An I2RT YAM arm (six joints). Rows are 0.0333 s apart.
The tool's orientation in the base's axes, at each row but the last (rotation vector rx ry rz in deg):
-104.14 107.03 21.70
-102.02 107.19 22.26
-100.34 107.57 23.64
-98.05 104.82 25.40
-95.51 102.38 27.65
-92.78 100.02 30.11
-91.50 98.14 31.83
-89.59 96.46 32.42
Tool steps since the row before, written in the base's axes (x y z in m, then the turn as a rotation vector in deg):
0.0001 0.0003 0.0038 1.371 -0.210 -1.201
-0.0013 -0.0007 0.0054 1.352 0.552 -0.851
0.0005 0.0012 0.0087 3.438 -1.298 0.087
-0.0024 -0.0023 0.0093 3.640 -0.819 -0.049
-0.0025 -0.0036 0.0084 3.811 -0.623 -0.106
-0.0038 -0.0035 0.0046 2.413 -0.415 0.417
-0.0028 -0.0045 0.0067 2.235 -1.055 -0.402
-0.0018 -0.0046 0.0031 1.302 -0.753 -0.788
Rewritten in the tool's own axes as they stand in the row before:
-0.0023 -0.0006 -0.0030 0.841 -1.194 1.110
-0.0024 0.0004 -0.0050 0.012 -1.156 1.233
-0.0060 -0.0015 -0.0063 0.965 -3.541 -0.200
-0.0039 0.0007 -0.0090 0.673 -3.663 0.234
-0.0029 0.0007 -0.0090 0.567 -3.796 0.438
-0.0009 0.0025 -0.0064 0.027 -2.483 -0.067
-0.0020 0.0010 -0.0082 1.059 -2.268 -0.040
0.0005 0.0005 -0.0058 1.131 -1.248 0.213

